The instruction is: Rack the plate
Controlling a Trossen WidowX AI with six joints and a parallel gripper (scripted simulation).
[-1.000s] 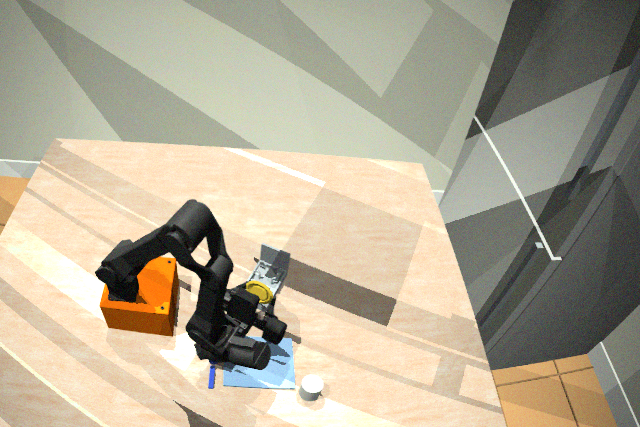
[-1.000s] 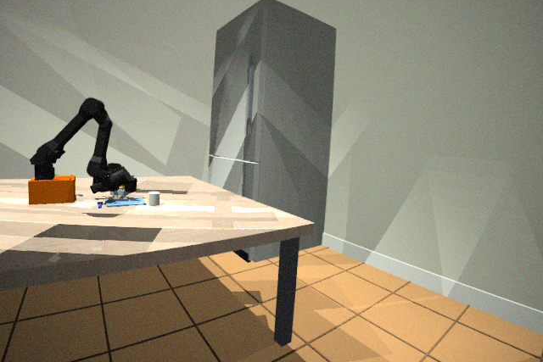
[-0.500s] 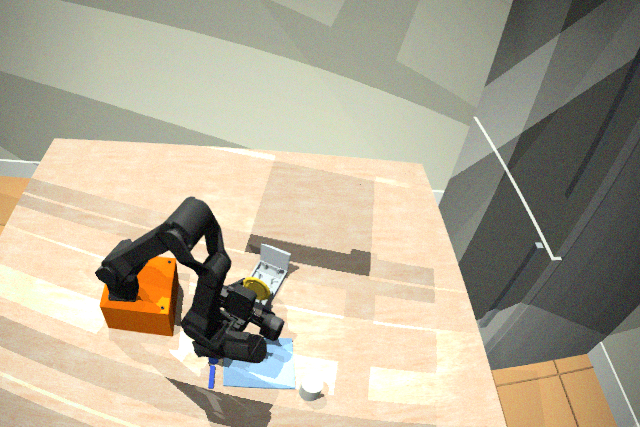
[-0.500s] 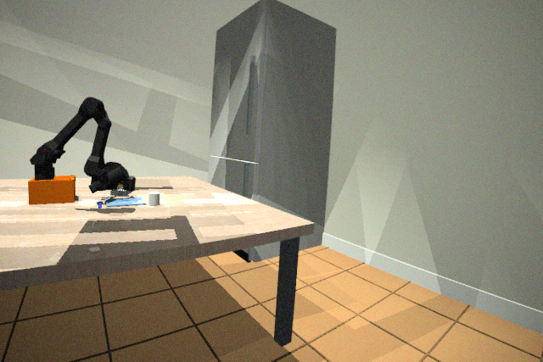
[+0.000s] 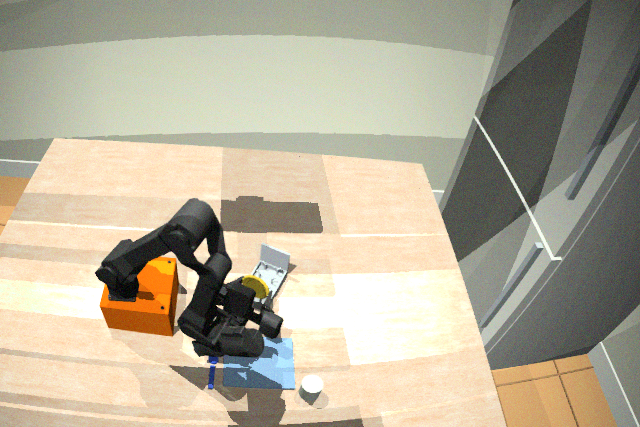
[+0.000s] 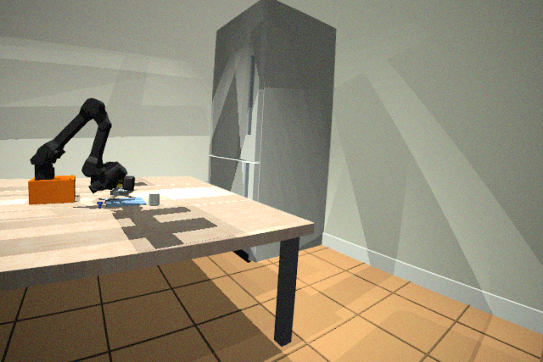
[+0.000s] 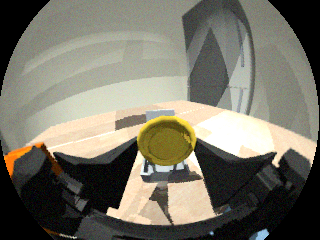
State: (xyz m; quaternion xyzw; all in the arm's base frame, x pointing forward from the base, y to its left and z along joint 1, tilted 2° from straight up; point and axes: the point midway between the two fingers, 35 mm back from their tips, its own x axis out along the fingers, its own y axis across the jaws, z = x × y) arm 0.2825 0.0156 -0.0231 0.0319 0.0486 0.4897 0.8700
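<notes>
The grey dish rack is 5 cm below my gripper tip, 4 cm to the left of it and 2 cm ahead of it. From my gripper tip the other things lie so: blue spoon 18 cm to the right, 11 cm behind, 7 cm below; blue mat 16 cm to the right, 7 cm below, 1 cm behind; yellow plate 1 cm to the right.
</notes>
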